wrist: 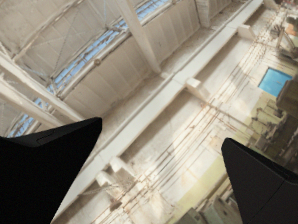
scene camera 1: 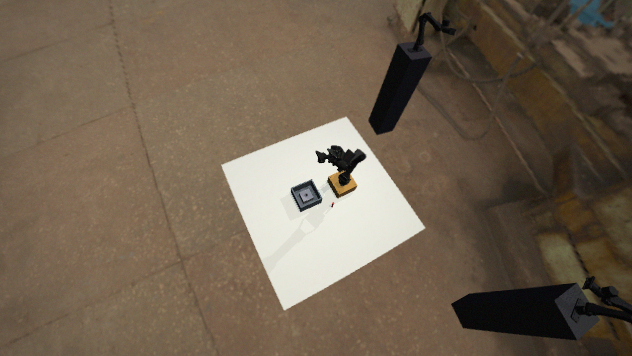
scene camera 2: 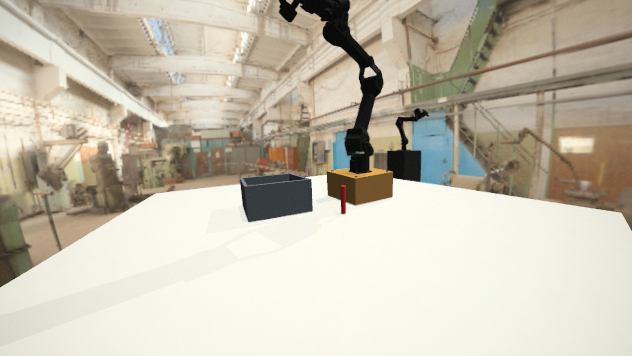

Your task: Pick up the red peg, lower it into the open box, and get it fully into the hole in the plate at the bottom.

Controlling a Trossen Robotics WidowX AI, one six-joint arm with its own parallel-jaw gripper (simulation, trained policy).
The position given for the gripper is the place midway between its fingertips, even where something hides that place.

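Observation:
In the wrist view the gripper appears (wrist: 164, 134), while the dark box is out of frame in the wrist view. Scene camera 2 shows that dark box (scene camera 2: 264, 197).

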